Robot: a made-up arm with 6 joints.
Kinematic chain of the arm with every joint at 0, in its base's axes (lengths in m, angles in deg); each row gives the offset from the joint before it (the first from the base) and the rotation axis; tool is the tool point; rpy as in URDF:
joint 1: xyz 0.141 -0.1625 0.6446 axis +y
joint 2: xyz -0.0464 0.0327 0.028 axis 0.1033 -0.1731 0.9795
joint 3: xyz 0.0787 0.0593 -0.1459 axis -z
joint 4: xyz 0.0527 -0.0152 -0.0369 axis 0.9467 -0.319 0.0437
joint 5: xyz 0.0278 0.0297 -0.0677 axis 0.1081 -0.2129 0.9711
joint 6: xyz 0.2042 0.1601 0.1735 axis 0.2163 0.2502 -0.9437
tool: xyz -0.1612 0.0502 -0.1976 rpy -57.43 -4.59 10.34
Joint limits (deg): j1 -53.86..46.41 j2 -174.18..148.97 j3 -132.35..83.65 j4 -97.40..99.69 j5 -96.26..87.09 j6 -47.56..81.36
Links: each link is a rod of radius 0.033 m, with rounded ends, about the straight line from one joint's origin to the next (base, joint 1, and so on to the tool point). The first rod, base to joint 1, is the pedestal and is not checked.
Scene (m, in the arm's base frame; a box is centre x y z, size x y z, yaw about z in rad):
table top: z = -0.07
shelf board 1: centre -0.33 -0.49 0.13 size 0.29 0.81 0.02 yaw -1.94
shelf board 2: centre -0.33 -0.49 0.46 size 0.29 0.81 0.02 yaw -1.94
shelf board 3: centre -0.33 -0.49 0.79 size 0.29 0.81 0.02 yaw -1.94
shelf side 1: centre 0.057 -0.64 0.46 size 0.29 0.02 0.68 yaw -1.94
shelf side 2: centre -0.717 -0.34 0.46 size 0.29 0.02 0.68 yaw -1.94
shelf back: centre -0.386 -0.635 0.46 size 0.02 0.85 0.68 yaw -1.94
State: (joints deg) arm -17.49 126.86 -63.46 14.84 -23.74 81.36
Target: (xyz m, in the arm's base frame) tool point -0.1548 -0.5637 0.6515
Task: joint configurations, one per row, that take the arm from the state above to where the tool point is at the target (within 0.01 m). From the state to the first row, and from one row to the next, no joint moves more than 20 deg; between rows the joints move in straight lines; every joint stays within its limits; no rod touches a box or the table.
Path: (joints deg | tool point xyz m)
1: -19.41 120.56 -45.44 22.78 -27.23 79.93 | -0.4244 -0.2107 0.3616
2: -21.32 114.27 -27.41 30.73 -30.72 78.49 | -0.4541 0.0140 0.4473
3: -23.24 107.97 -9.39 38.67 -34.20 77.06 | -0.3807 0.2150 0.5595
4: -25.15 101.67 8.63 46.62 -37.69 75.62 | -0.2269 0.3439 0.6872
5: -27.07 95.38 26.66 54.56 -41.18 74.19 | -0.0336 0.3713 0.8119
6: -28.99 89.08 44.68 62.51 -44.67 72.76 | 0.1515 0.2936 0.9124
7: -23.57 100.77 27.47 55.95 -37.42 70.37 | -0.0897 0.3311 0.8141
8: -18.15 112.47 10.25 49.39 -30.17 67.98 | -0.3098 0.2094 0.7233
9: -12.74 124.16 -6.96 42.82 -22.92 65.59 | -0.4241 -0.0285 0.6562
10: -7.32 135.85 -24.17 36.26 -15.67 63.20 | -0.3856 -0.2932 0.6054
11: -1.90 147.54 -41.39 29.70 -8.42 60.80 | -0.2099 -0.4837 0.5518
12: 3.86 147.75 -53.89 34.28 -12.62 71.08 | -0.1847 -0.5274 0.6082
13: 9.62 147.96 -66.39 38.87 -16.82 81.36 | -0.1548 -0.5637 0.6515

